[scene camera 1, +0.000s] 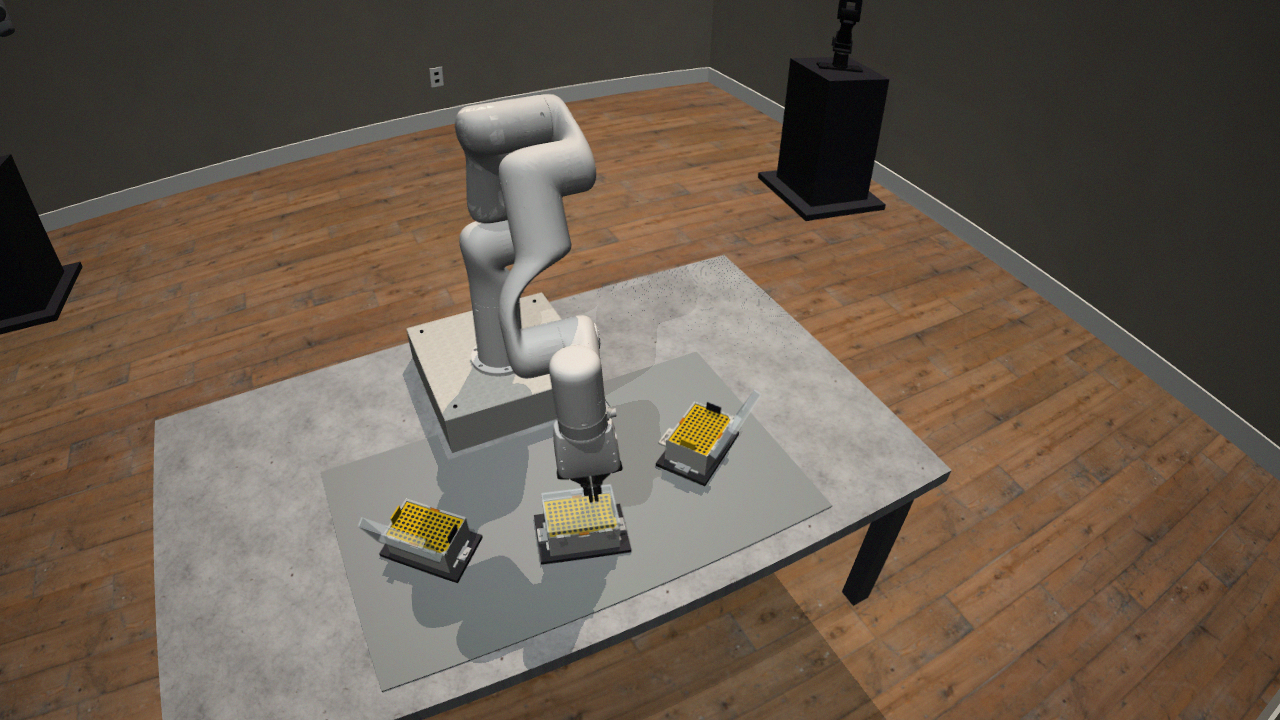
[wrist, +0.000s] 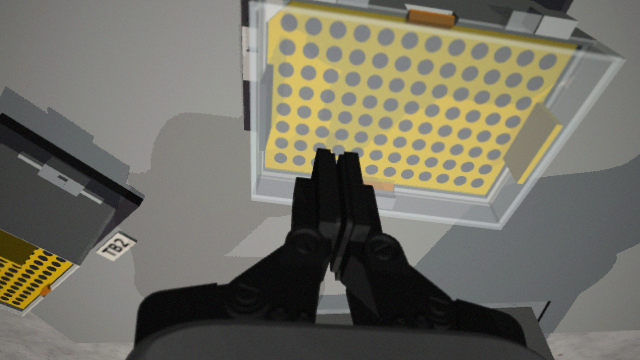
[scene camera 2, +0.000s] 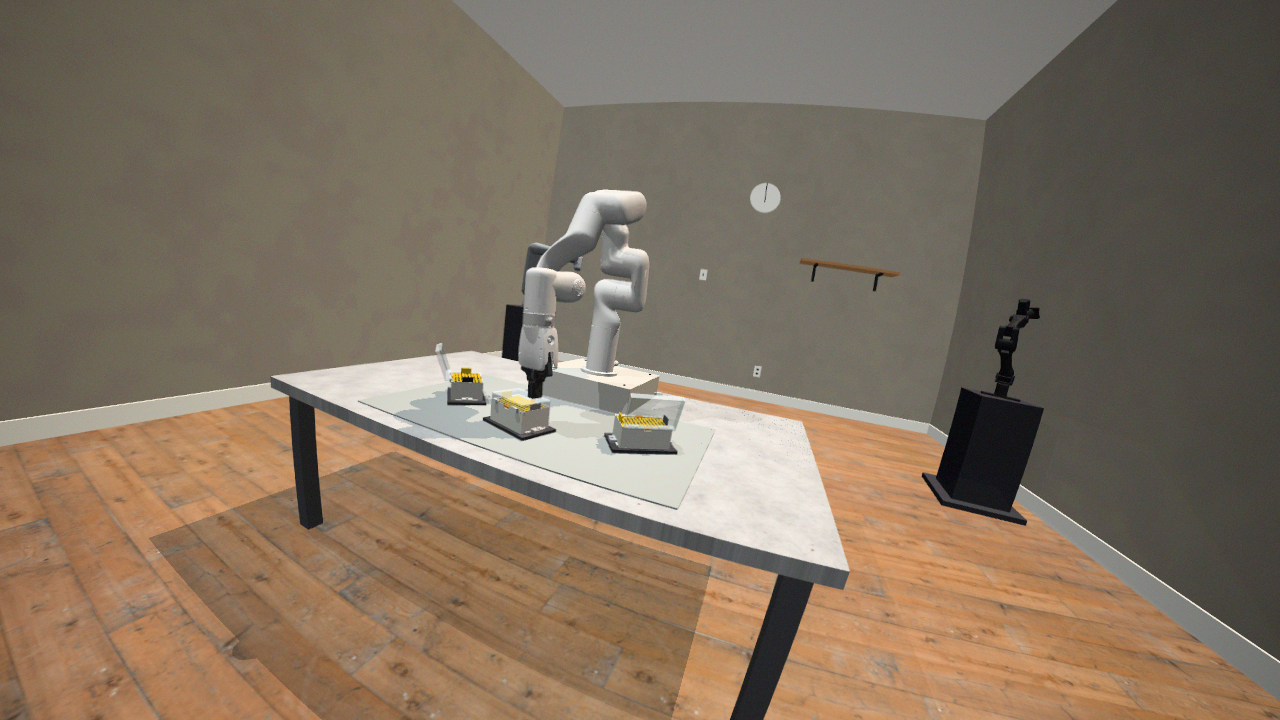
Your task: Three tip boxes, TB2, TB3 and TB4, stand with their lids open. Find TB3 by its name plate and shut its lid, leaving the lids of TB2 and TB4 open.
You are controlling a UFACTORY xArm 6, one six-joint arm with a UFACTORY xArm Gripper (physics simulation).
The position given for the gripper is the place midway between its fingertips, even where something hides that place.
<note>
In view: the gripper (scene camera 1: 593, 495) and a grey mat (scene camera 1: 415, 624).
The gripper shows as well in the wrist view (wrist: 330, 176) and in scene camera 2 (scene camera 2: 534, 397).
</note>
